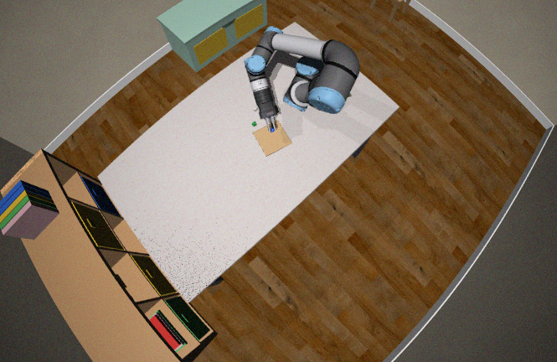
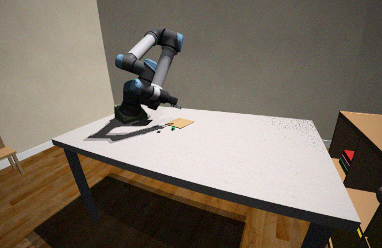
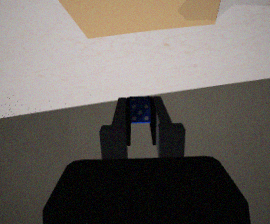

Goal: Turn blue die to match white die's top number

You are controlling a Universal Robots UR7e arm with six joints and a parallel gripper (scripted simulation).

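Right now the tan mat is 110 mm below my hand. From my hand the other things lie so: green die 110 mm to the right, 110 mm below, 10 mm ahead; then blue die 10 mm to the left, 10 mm below, 10 mm ahead; then white die 170 mm to the right, 110 mm below, 50 mm behind.
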